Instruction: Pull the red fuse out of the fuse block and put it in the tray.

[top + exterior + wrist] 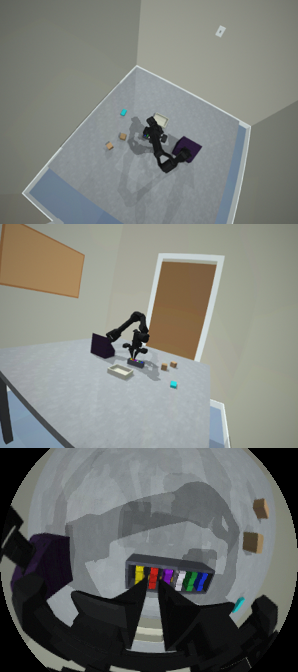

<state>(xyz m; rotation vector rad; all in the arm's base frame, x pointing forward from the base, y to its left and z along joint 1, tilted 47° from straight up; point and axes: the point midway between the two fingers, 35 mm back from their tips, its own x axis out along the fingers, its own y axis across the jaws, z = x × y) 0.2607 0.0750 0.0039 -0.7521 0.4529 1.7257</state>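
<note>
The red fuse lies 2 cm below my gripper tip. Also, from my gripper tip: cyan cube (36 cm ahead, 3 cm to the right, 4 cm below); then beige tray (5 cm ahead, 18 cm to the right, 4 cm below).
</note>
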